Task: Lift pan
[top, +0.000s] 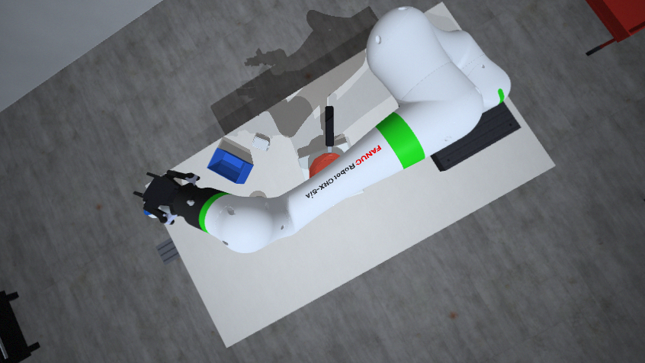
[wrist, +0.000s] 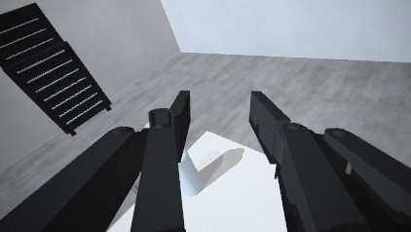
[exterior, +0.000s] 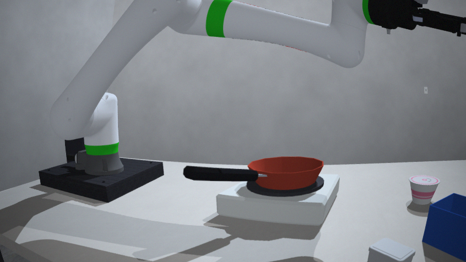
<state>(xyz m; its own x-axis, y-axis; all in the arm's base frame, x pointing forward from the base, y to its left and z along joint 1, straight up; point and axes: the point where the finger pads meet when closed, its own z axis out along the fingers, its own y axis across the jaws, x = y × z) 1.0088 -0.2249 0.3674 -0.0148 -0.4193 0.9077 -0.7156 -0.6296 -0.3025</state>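
The red pan is 470 mm behind my hand, 140 mm to the left of it and 310 mm below it. From my hand the other things lie so: blue bin (60 mm behind, 80 mm to the right, 390 mm below); pink-striped cup (60 mm behind, 180 mm to the left, 370 mm below); white bottle (290 mm ahead, 50 mm to the right, 330 mm below).
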